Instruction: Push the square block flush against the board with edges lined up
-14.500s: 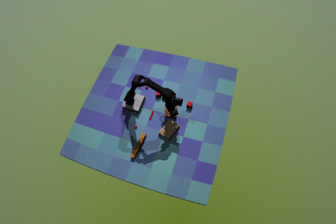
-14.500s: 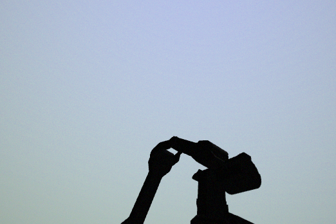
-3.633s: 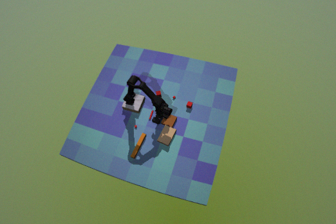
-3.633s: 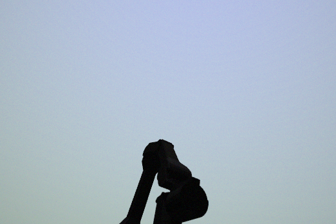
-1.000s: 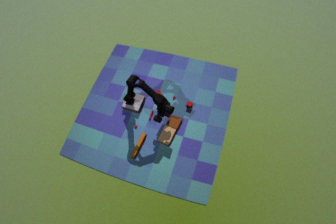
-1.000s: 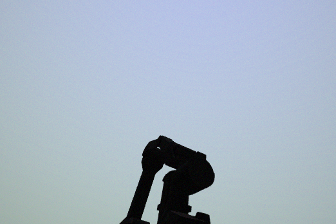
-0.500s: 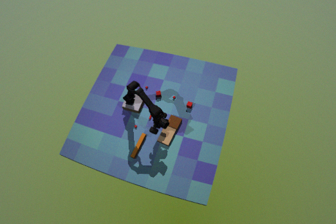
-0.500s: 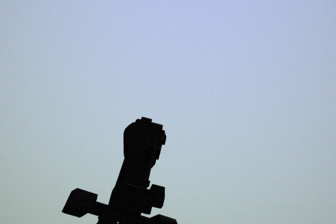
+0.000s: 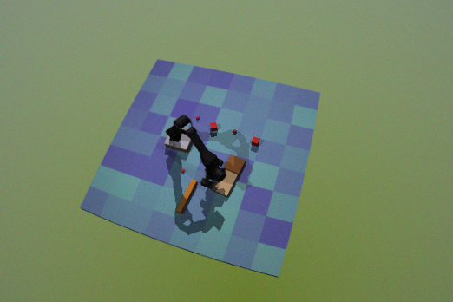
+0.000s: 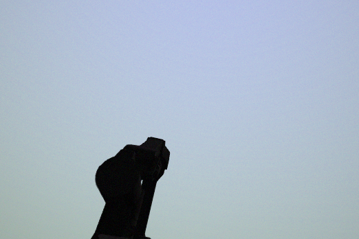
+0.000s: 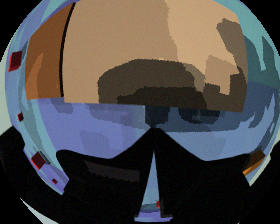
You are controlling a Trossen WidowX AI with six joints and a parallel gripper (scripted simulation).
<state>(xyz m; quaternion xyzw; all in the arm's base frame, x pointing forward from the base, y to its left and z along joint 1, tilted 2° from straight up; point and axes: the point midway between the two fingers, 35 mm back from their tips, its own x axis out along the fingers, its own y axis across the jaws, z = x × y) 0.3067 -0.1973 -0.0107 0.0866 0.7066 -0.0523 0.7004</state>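
Right now the tan block is 80 mm ahead of my gripper tip, 20 mm to the right of it and 10 mm above it. From my gripper tip the other things lie so: thin red stick: 100 mm behind, 140 mm to the left; then dark brown square block: 110 mm ahead, 110 mm to the left, 10 mm above; then long orange board: 120 mm behind, 160 mm to the right, 10 mm above.
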